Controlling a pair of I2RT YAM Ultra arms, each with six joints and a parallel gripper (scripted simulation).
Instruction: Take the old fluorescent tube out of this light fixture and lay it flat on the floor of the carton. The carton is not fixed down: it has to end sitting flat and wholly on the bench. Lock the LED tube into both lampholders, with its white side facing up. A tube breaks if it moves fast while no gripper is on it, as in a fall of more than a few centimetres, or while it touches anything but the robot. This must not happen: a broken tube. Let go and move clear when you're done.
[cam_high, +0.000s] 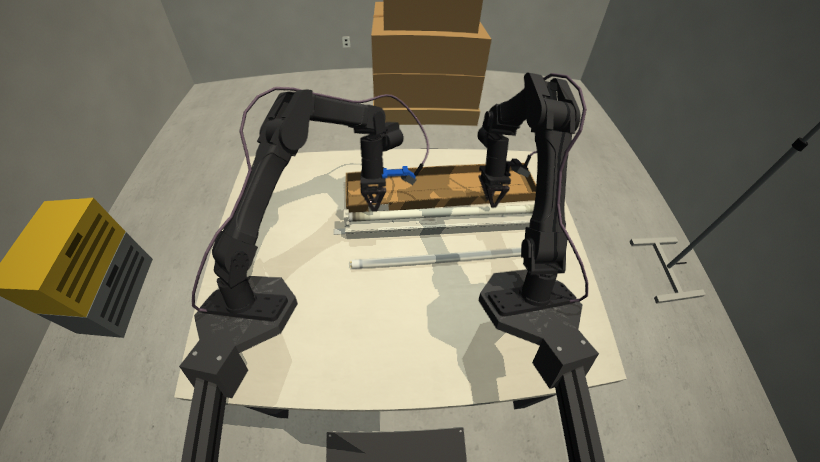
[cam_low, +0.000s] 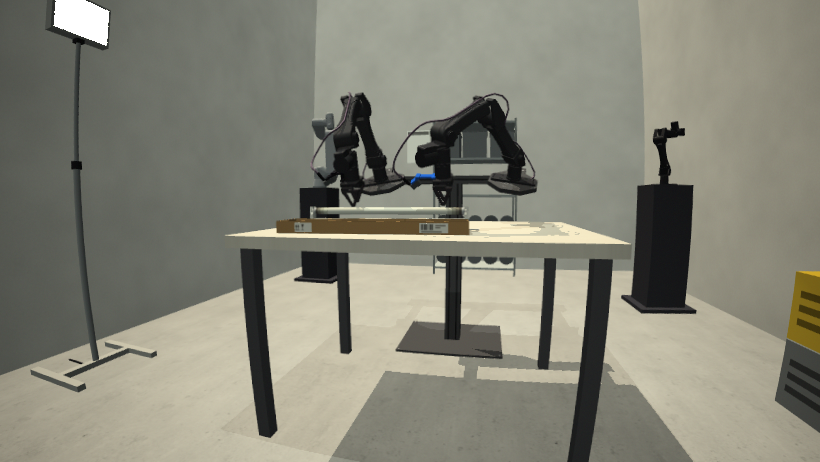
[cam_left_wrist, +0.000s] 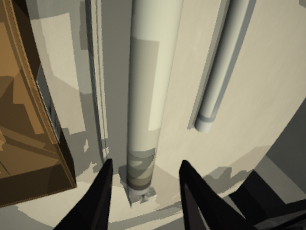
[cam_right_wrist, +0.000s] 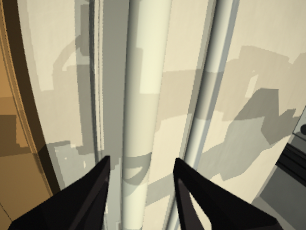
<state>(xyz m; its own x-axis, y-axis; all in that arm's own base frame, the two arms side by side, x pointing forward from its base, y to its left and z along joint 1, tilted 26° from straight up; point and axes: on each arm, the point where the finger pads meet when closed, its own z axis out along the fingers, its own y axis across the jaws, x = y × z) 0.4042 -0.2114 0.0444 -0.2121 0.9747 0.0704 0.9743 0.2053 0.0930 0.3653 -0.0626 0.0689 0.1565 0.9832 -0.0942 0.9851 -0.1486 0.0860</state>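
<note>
Right now my right hand is 12 cm to the right of the old fluorescent tube, 3 cm above it and 1 cm past it. The rest, counted from my right hand: white light fixture 12 cm to the left, 5 cm below, 1 cm behind; then LED tube 13 cm behind, 11 cm to the left, 9 cm below; then brown carton 14 cm ahead, 12 cm to the left, 8 cm below.
</note>
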